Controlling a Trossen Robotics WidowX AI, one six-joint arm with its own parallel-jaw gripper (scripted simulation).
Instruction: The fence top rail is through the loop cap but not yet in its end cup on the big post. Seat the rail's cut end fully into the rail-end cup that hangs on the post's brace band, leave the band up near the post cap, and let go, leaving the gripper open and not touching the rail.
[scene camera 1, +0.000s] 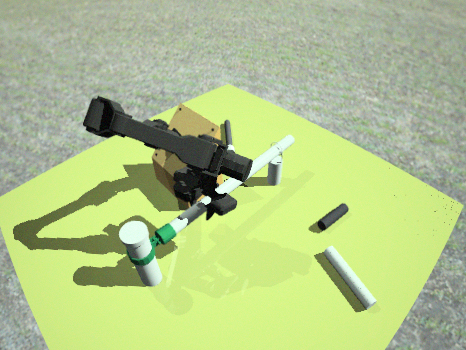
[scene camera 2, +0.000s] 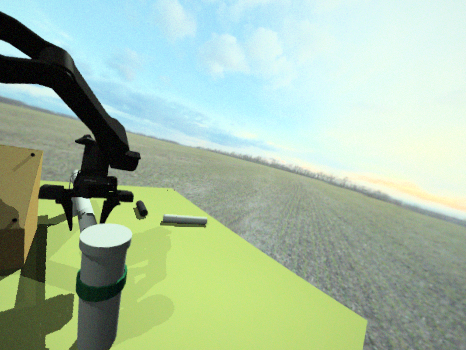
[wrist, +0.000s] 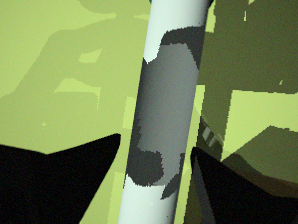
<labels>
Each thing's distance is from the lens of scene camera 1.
my gripper (scene camera 1: 200, 213): 89 cm
top rail (scene camera 1: 187, 217): 84 cm
</labels>
